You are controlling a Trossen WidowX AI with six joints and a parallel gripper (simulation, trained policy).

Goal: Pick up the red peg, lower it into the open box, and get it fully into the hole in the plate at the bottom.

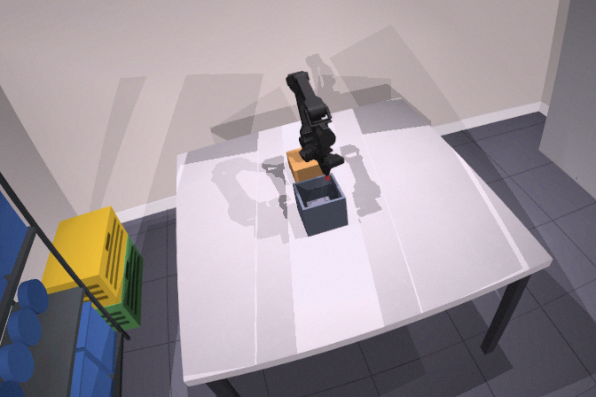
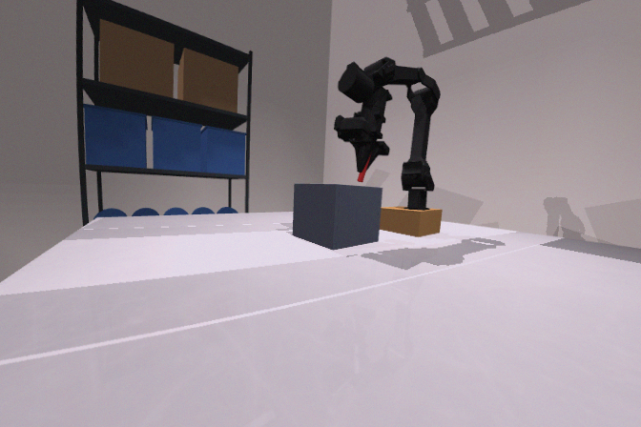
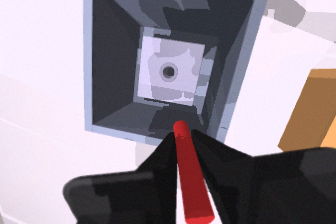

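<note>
The pale plate is 3 cm ahead of my gripper tip, 5 cm to the right of it and 13 cm below it. The rest, counted from my gripper tip: red peg (1 cm to the left, 2 cm above).
</note>
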